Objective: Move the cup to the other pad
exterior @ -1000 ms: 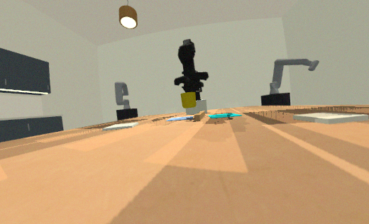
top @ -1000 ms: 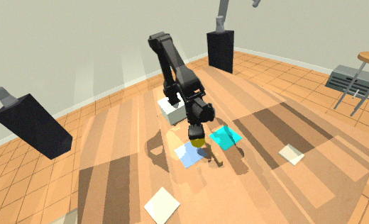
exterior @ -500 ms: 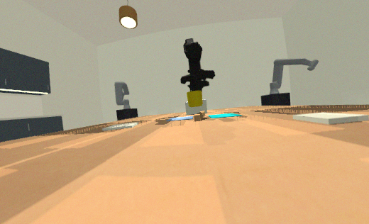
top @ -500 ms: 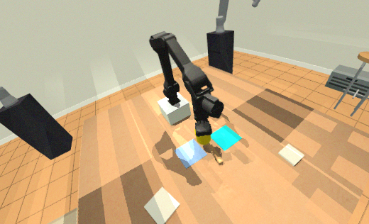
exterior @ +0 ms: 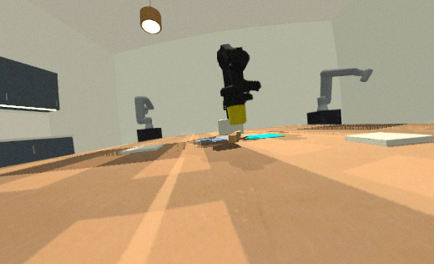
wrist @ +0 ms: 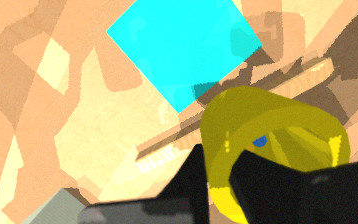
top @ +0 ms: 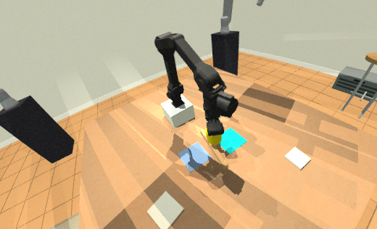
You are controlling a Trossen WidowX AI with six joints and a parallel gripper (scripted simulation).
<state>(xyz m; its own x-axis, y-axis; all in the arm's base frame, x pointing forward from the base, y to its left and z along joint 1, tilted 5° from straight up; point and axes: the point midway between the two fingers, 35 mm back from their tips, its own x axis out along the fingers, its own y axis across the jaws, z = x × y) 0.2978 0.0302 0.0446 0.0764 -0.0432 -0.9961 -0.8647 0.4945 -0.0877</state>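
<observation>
Right now my gripper tip is 100 mm above the cyan pad, 70 mm to the right of it and 40 mm short of it. Also, from my gripper tip: thin wooden bar (90 mm below, 30 mm to the right, 20 mm ahead); blue marble (30 mm to the right, 30 mm ahead, 20 mm below); yellow cup (20 mm to the right, 20 mm ahead).
</observation>
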